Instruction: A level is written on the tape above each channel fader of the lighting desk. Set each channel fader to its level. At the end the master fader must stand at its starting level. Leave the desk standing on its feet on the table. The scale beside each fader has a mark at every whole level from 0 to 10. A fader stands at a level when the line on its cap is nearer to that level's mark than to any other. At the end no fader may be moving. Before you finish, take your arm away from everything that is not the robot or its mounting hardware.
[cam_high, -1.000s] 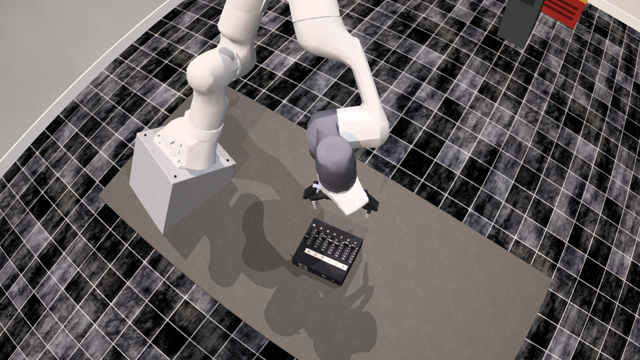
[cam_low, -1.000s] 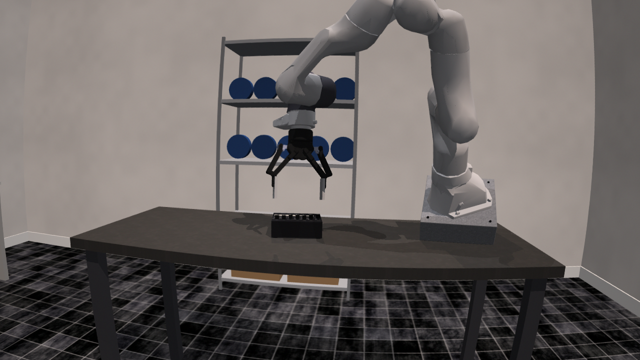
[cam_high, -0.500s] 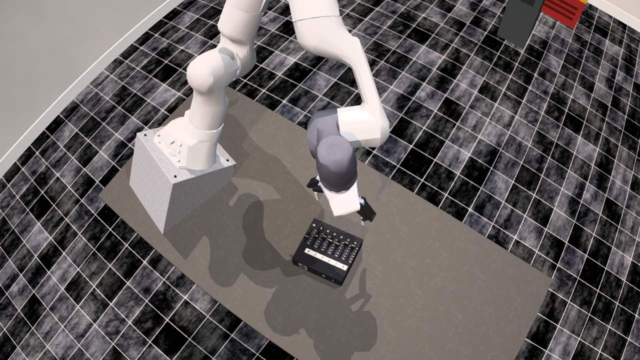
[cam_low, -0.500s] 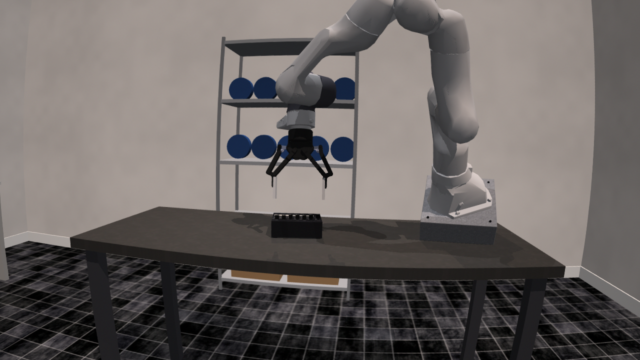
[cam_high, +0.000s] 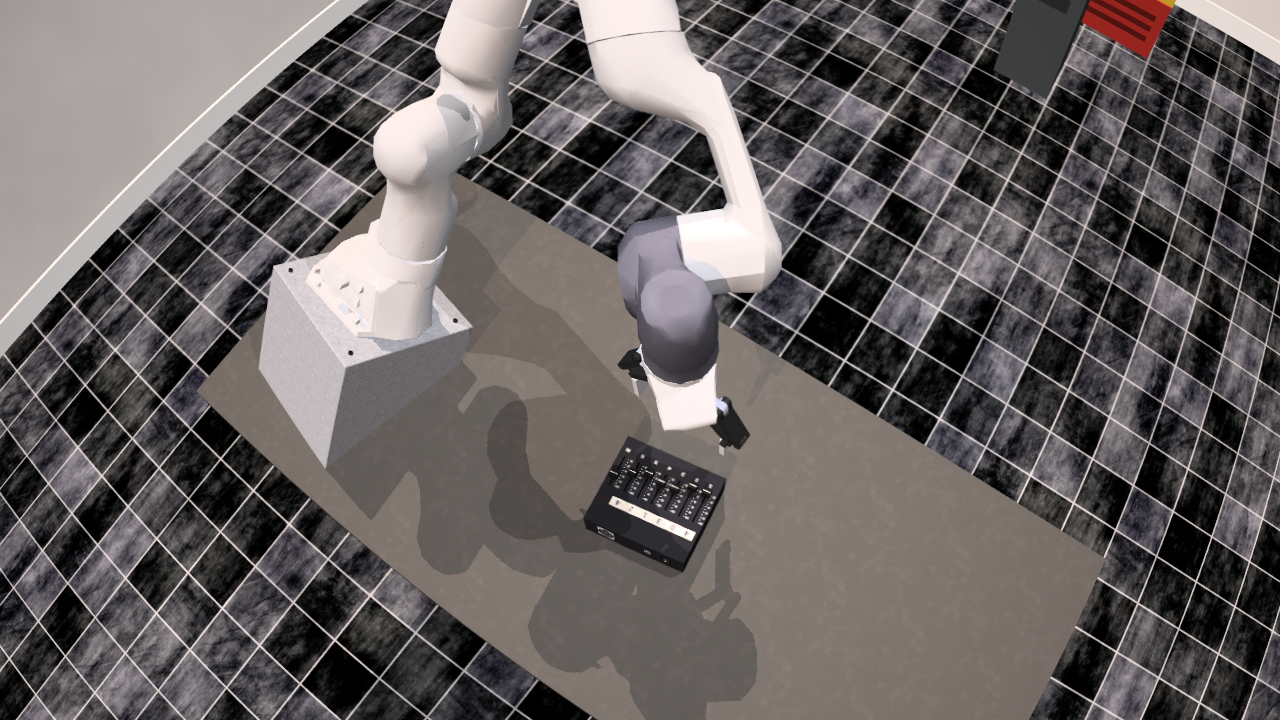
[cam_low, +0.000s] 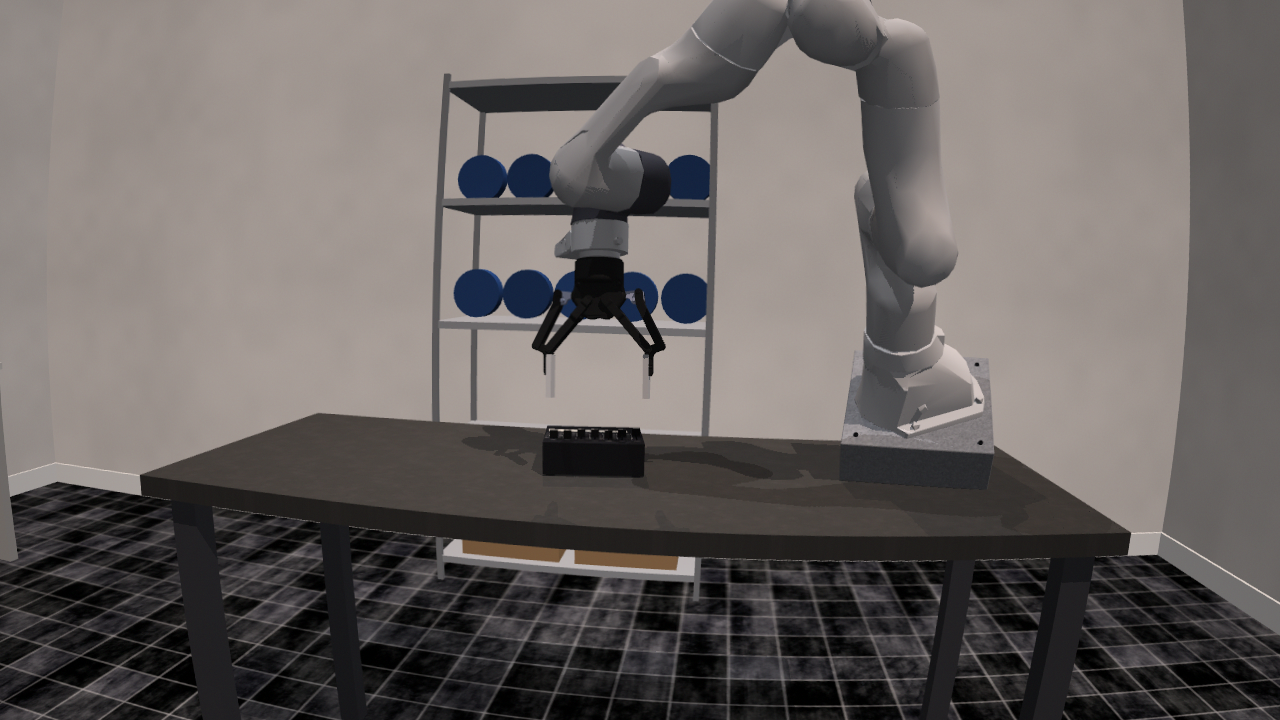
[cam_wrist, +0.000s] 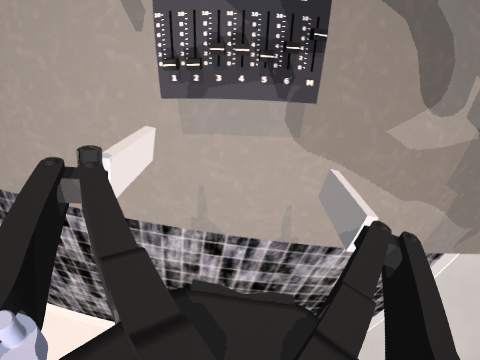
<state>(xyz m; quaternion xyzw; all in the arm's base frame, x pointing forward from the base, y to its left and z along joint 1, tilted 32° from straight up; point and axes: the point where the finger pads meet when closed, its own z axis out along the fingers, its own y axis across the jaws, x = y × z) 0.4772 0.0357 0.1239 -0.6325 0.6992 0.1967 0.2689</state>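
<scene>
My gripper is now 50 mm past the master fader, 100 mm to the left of it and 80 mm above it.
</scene>
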